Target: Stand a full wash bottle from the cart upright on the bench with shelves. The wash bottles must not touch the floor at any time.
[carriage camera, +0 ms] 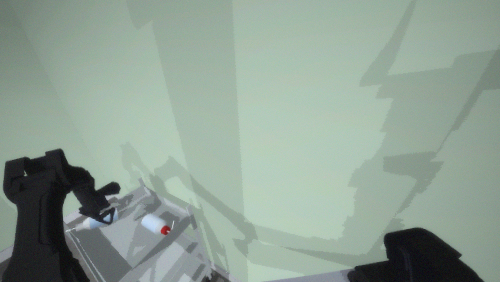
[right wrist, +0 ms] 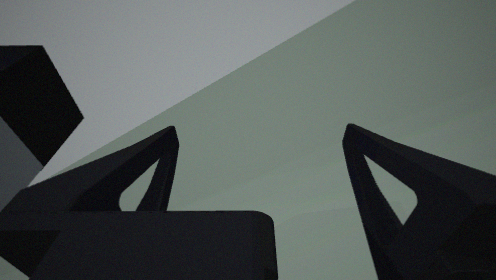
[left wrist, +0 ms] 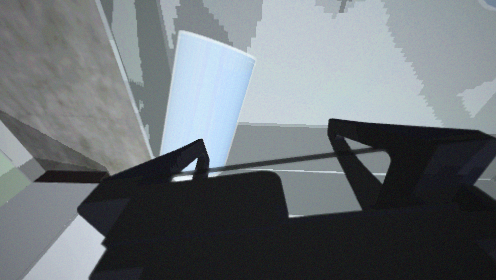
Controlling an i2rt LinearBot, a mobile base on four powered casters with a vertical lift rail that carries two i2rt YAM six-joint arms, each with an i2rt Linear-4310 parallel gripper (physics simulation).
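Frame: origin at the left arm's base, x ahead, y left, z up, level; metres.
Where they show: left gripper, fingertip midpoint: (carriage camera: 104, 220) (left wrist: 266, 135); right gripper, fingertip midpoint: (right wrist: 260, 134).
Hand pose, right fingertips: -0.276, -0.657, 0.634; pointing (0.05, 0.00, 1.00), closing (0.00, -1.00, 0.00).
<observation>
After its pixels a point has its place, as x, y, z.
A pale blue wash bottle (carriage camera: 92, 223) {0.345, 0.399, -0.173} (left wrist: 210, 95) {0.403, 0.372, -0.172} lies on its side on the grey cart (carriage camera: 107, 247) {0.271, 0.296, -0.238}; its white nozzle points left in the carriage view. A second pale blue bottle with a red cap (carriage camera: 153, 223) {0.334, 0.106, -0.179} lies to its right. How full they are I cannot tell. My left gripper (left wrist: 266, 135) {0.356, 0.353, -0.173} (carriage camera: 111, 203) is open and empty above the first bottle; in the left wrist view that bottle's body lies beyond the left fingertip, not centred between the fingers. My right gripper (right wrist: 260, 134) {-0.276, -0.657, 0.634} is open and empty, away from the cart. I cannot make out the shelved bench.
The cart's raised corner and rails (carriage camera: 192, 218) {0.369, -0.059, -0.209} stand around the bottles at the right. A mottled brown-grey surface (left wrist: 55, 75) {0.643, 1.226, -0.900} runs along the left of the left wrist view. Part of my right arm (carriage camera: 420, 252) {0.001, -0.619, 0.147} shows at the lower right. Shadows of the arms fall across the pale green background.
</observation>
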